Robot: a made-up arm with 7 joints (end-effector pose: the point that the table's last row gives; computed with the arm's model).
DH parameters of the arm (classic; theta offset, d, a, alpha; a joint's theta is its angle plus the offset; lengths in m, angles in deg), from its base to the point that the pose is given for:
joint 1: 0 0.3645 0 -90
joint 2: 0 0 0 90
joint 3: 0 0.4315 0.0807 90
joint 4: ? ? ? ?
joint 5: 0 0.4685 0 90
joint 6: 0 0 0.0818 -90
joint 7: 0 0.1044 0 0
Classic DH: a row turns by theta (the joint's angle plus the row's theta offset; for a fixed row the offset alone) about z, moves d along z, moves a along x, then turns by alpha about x.
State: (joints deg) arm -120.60 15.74 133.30 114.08 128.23 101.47 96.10
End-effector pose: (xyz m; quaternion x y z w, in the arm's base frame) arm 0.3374 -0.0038 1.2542 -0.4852 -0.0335 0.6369 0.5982
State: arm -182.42 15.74 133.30 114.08 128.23 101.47 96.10
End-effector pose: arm 0.1559 -0.2992 1.2542 -0.4335 0.2205 0.2392 0.8404
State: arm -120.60 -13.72 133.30 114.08 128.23 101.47 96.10
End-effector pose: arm 0.5490 0.3541 1.0563 -0.5177 0.1844 0.6861 0.4767
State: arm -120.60 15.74 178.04 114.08 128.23 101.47 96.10
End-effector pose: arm 0.0636 0.2575 1.2783 -0.5244 -0.2284 0.7668 0.2914
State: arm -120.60 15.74 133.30 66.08 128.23 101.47 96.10
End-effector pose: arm 0.5377 0.1254 0.8683 -0.2508 0.2226 0.8210 0.4622
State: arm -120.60 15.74 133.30 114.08 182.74 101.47 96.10
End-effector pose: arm 0.3371 -0.1112 1.2709 -0.1725 -0.3713 0.7267 0.5517
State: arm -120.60 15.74 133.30 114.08 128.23 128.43 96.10
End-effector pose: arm 0.2808 -0.0010 1.2295 -0.6262 -0.1654 0.5996 0.4701
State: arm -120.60 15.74 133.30 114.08 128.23 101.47 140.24
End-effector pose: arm 0.3374 -0.0038 1.2542 -0.4622 0.1513 0.8150 0.3150
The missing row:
joint 4: 0 0 0.106 90
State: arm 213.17 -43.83 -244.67 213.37 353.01 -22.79 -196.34
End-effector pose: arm 0.1432 0.5296 1.0181 -0.3406 -0.2732 -0.2699 0.8582
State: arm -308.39 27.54 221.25 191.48 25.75 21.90 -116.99
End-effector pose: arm 0.2504 0.5206 1.1846 -0.1175 0.2302 -0.0204 0.9658
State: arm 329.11 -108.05 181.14 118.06 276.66 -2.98 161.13
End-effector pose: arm -0.5638 0.2243 -0.3839 -0.8096 -0.5789 0.0679 0.0690
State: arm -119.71 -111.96 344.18 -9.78 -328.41 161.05 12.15
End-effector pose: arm 0.0682 0.0197 0.3864 -0.5821 0.6104 0.0400 0.5356
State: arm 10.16 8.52 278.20 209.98 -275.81 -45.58 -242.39
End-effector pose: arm -0.0906 0.2303 1.1710 0.0224 -0.4014 -0.2777 0.8725
